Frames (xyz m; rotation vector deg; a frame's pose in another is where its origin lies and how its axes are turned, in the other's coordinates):
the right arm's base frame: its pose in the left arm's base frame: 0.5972 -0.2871 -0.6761 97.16 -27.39 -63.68
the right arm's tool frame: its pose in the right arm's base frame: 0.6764 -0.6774 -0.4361 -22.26 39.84 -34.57
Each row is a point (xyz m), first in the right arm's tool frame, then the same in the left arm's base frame.
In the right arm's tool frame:
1: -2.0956 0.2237 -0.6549
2: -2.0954 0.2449 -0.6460
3: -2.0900 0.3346 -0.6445
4: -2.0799 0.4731 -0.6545
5: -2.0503 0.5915 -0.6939
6: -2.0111 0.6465 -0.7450
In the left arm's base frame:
1: 0.2640 0.1422 0.4102
2: 0.2784 0.1269 0.4195
3: 0.3507 0.0966 0.4635
4: 0.4661 0.0616 0.5330
5: 0.5843 0.0619 0.5829
6: 0.6617 0.0945 0.5933

